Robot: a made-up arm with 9 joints. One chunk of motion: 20 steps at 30 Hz.
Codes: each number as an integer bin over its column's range. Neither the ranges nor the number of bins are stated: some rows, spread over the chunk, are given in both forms.
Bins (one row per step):
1: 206 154 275 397 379 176 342 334 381
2: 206 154 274 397 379 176 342 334 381
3: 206 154 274 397 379 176 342 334 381
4: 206 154 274 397 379 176 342 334 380
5: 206 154 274 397 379 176 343 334 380
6: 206 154 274 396 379 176 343 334 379
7: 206 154 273 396 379 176 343 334 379
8: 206 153 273 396 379 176 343 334 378
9: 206 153 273 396 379 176 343 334 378
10: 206 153 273 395 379 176 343 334 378
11: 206 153 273 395 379 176 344 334 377
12: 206 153 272 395 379 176 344 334 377
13: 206 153 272 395 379 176 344 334 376
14: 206 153 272 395 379 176 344 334 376
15: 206 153 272 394 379 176 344 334 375
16: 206 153 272 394 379 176 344 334 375
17: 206 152 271 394 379 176 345 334 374
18: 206 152 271 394 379 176 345 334 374
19: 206 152 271 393 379 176 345 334 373
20: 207 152 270 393 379 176 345 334 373
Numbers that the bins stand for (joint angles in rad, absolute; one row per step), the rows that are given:
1: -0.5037 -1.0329 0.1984 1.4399 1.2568 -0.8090 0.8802 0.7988 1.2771
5: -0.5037 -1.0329 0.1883 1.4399 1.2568 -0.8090 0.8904 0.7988 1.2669
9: -0.5037 -1.0431 0.1781 1.4297 1.2568 -0.8090 0.8904 0.7988 1.2466
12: -0.5037 -1.0431 0.1679 1.4196 1.2568 -0.8090 0.9006 0.7988 1.2364
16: -0.5037 -1.0431 0.1679 1.4094 1.2568 -0.8090 0.9006 0.7988 1.2160
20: -0.4935 -1.0532 0.1476 1.3992 1.2568 -0.8090 0.9108 0.7988 1.1957
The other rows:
2: -0.5037 -1.0329 0.1883 1.4399 1.2568 -0.8090 0.8802 0.7988 1.2771
3: -0.5037 -1.0329 0.1883 1.4399 1.2568 -0.8090 0.8802 0.7988 1.2771
4: -0.5037 -1.0329 0.1883 1.4399 1.2568 -0.8090 0.8802 0.7988 1.2669
6: -0.5037 -1.0329 0.1883 1.4297 1.2568 -0.8090 0.8904 0.7988 1.2568
7: -0.5037 -1.0329 0.1781 1.4297 1.2568 -0.8090 0.8904 0.7988 1.2568
8: -0.5037 -1.0431 0.1781 1.4297 1.2568 -0.8090 0.8904 0.7988 1.2466
10: -0.5037 -1.0431 0.1781 1.4196 1.2568 -0.8090 0.8904 0.7988 1.2466
11: -0.5037 -1.0431 0.1781 1.4196 1.2568 -0.8090 0.9006 0.7988 1.2364
13: -0.5037 -1.0431 0.1679 1.4196 1.2568 -0.8090 0.9006 0.7988 1.2262
14: -0.5037 -1.0431 0.1679 1.4196 1.2568 -0.8090 0.9006 0.7988 1.2262
15: -0.5037 -1.0431 0.1679 1.4094 1.2568 -0.8090 0.9006 0.7988 1.2160
17: -0.5037 -1.0532 0.1577 1.4094 1.2568 -0.8090 0.9108 0.7988 1.2059
18: -0.5037 -1.0532 0.1577 1.4094 1.2568 -0.8090 0.9108 0.7988 1.2059
19: -0.5037 -1.0532 0.1577 1.3992 1.2568 -0.8090 0.9108 0.7988 1.1957

